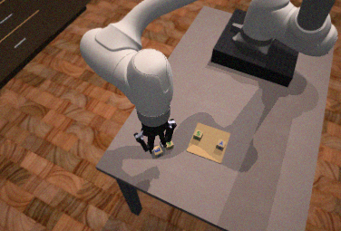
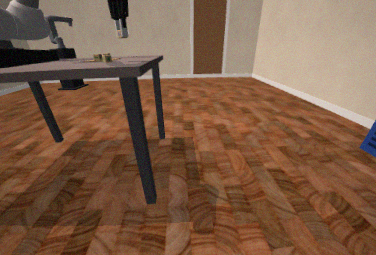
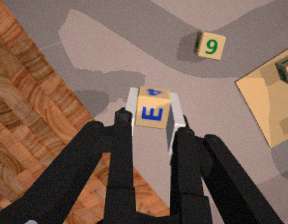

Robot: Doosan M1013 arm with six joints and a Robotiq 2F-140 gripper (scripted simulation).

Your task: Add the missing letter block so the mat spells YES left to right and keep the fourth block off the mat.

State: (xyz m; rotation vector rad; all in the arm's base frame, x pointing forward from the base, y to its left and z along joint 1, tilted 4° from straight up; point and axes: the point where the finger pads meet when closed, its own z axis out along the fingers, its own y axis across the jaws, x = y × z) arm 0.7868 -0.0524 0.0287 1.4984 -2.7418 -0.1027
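Right now the tan mat is 19 cm behind my hand, 13 cm below it and 12 cm to the left of it.
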